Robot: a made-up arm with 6 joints. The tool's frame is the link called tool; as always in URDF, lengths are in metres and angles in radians. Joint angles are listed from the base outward. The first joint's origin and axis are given. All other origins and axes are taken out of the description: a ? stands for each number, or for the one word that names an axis. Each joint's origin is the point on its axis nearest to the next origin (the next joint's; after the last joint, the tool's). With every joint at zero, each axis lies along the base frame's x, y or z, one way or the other. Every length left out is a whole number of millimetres.
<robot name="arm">
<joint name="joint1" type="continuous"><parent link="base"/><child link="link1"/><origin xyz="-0.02 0.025 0.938"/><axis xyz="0 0 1"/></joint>
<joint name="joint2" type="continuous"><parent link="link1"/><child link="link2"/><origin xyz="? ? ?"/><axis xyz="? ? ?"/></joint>
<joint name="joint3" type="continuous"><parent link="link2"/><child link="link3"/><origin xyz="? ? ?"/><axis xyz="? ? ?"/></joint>
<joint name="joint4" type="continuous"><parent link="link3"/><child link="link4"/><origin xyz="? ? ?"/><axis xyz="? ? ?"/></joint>
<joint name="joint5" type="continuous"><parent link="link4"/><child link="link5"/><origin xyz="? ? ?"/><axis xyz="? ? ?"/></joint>
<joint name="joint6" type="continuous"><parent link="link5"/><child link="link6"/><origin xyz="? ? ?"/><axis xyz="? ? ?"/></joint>
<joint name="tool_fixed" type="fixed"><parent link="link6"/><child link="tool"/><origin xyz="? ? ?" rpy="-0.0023 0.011 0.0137"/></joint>
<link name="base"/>
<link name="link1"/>
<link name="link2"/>
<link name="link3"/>
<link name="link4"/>
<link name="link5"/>
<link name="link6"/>
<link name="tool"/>
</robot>
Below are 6 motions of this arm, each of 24 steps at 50 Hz.
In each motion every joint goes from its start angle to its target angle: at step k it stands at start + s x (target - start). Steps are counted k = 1, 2, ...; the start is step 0. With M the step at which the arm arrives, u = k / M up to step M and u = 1 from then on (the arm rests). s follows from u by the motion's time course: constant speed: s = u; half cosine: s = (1 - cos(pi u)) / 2; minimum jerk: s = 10 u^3 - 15 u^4 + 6 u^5.
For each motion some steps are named. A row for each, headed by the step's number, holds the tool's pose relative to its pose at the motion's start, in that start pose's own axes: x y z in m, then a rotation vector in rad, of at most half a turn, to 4 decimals.
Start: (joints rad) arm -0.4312 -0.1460 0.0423 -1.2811 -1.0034 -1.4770
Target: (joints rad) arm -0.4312 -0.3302 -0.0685 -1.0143 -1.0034 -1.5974
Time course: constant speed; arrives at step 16
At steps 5, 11, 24:
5: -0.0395 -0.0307 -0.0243 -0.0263 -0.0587 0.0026
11: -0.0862 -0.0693 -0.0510 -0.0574 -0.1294 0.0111
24: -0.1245 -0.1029 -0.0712 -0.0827 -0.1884 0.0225

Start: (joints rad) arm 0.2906 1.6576 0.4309 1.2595 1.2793 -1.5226
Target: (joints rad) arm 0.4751 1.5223 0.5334 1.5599 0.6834 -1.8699
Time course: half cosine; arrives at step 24
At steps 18, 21, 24:
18: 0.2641 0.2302 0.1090 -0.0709 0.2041 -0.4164
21: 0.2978 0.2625 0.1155 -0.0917 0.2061 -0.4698
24: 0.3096 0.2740 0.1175 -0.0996 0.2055 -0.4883

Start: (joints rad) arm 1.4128 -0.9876 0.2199 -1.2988 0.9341 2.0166
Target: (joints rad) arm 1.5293 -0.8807 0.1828 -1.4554 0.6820 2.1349
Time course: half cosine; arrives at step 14
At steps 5, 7, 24:
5: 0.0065 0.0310 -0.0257 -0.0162 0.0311 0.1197
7: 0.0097 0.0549 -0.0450 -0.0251 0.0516 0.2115
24: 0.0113 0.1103 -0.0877 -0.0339 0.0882 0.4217

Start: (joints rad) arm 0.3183 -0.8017 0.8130 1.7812 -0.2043 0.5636
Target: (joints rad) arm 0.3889 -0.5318 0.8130 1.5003 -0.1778 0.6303
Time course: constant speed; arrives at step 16
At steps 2, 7, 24:
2: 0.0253 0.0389 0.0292 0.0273 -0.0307 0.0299
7: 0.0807 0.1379 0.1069 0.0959 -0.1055 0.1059
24: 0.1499 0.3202 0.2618 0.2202 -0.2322 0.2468

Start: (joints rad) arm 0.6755 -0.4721 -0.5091 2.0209 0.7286 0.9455
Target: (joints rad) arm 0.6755 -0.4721 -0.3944 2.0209 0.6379 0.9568
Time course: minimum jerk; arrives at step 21
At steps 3, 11, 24:
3: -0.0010 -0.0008 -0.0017 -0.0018 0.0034 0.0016
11: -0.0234 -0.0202 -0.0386 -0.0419 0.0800 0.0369
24: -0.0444 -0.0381 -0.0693 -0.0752 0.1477 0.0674

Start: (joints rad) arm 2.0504 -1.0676 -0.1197 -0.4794 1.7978 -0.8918
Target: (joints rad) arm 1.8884 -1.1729 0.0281 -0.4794 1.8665 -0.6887
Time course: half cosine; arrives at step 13
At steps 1, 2, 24:
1: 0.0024 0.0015 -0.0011 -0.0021 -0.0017 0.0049
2: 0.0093 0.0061 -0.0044 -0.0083 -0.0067 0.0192
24: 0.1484 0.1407 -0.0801 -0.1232 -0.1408 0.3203

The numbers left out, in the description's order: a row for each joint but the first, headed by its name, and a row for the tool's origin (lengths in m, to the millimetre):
joint2: xyz -0.004 0.017 0, axis 0 1 0
joint3: xyz -0.002 0 0.899, axis 0 -1 0
joint4: xyz 0.786 0 0.016, axis -1 0 0
joint5: xyz 0 -0.14 -0.015, axis 0 -1 0
joint6: xyz -0.033 0 0.02, axis -1 0 0
tool: xyz 0 0.023 -0.027

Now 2 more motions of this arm.
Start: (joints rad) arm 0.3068 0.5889 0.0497 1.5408 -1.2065 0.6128
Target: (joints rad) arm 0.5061 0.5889 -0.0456 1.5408 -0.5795 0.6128
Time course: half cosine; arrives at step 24
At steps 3, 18, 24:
3: -0.0081 0.0010 0.0040 -0.0051 -0.0234 -0.0193
18: -0.1767 0.0358 0.0841 -0.1291 -0.5344 -0.4112
24: -0.2059 0.0444 0.0974 -0.1542 -0.6284 -0.4765

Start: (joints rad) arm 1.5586 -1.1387 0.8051 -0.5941 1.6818 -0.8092
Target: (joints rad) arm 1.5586 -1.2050 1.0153 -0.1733 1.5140 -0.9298
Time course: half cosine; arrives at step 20
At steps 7, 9, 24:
7: 0.0721 0.0246 -0.0220 0.0814 0.0673 0.0904
9: 0.1118 0.0402 -0.0327 0.1204 0.1046 0.1408
24: 0.2665 0.1153 -0.0641 0.2338 0.2527 0.3421

